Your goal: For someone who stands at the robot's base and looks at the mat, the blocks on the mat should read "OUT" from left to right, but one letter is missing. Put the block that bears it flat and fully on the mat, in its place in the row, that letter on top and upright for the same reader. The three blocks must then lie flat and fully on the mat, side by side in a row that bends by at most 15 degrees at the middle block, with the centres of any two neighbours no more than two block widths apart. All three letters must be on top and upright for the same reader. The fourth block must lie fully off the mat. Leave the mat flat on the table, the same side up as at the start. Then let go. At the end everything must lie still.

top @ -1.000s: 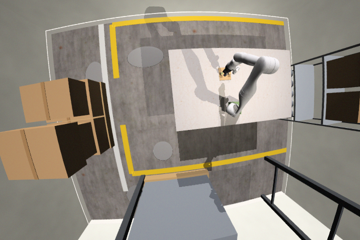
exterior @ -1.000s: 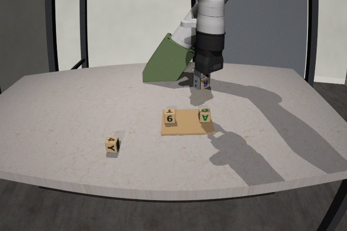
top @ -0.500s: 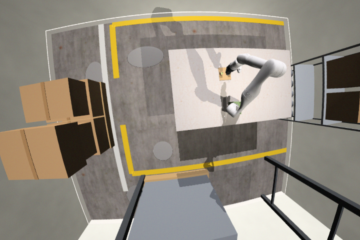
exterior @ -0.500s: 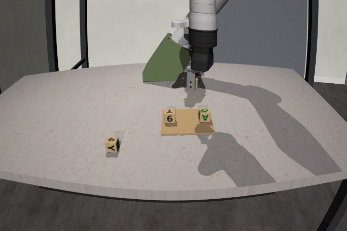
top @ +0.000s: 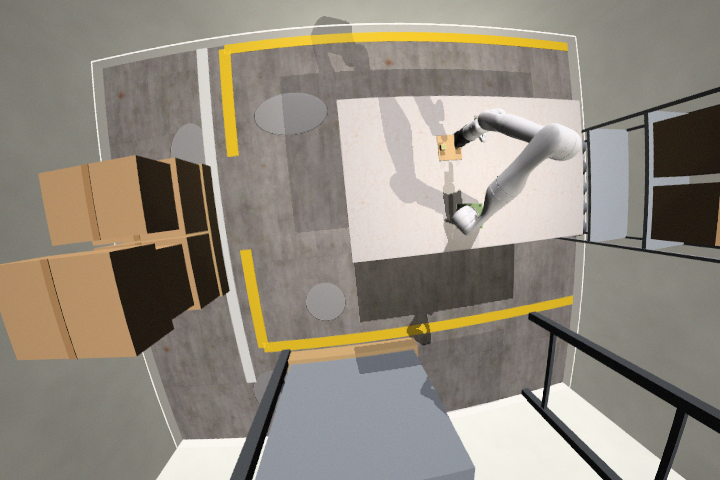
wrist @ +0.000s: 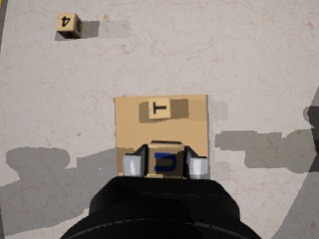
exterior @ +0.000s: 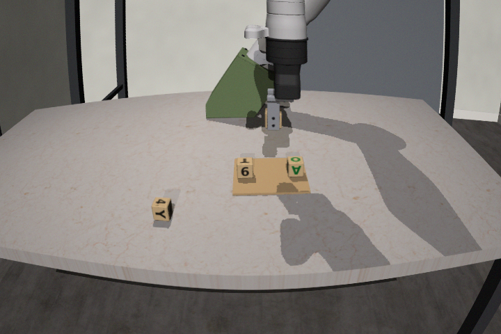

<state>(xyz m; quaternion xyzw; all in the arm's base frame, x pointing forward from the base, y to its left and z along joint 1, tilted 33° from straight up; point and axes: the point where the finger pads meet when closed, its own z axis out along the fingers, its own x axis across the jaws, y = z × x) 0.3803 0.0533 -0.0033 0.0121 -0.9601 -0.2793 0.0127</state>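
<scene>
The tan mat lies 12 cm below my hand and 1 cm to the right of it.
</scene>
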